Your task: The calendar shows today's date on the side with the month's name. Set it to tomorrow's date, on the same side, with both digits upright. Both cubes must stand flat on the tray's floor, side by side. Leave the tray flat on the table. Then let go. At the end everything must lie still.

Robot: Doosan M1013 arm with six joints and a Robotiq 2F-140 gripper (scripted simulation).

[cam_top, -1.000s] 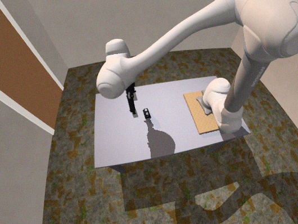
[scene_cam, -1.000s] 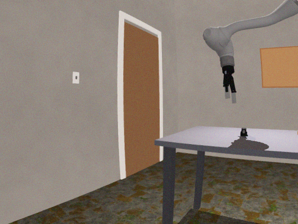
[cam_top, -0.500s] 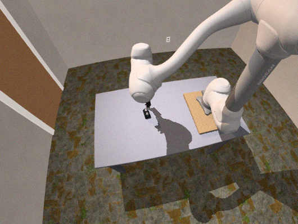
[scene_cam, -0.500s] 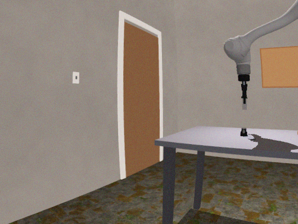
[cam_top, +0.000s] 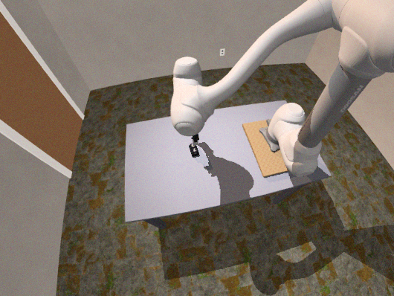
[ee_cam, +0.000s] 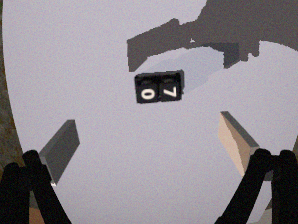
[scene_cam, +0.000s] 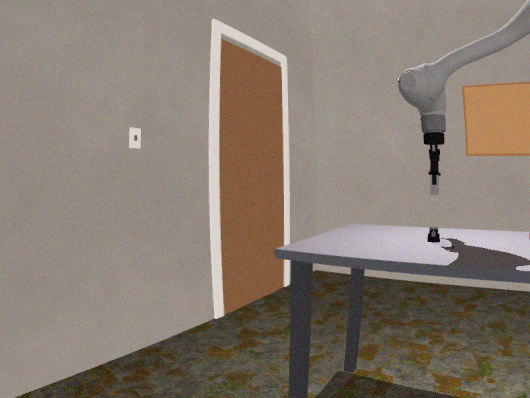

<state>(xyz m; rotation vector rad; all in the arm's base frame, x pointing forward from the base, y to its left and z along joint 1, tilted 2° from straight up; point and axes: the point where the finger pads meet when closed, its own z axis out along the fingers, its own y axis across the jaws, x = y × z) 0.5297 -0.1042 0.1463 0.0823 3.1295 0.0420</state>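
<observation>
Right now the dark cube is 140 mm below my hand.
</observation>
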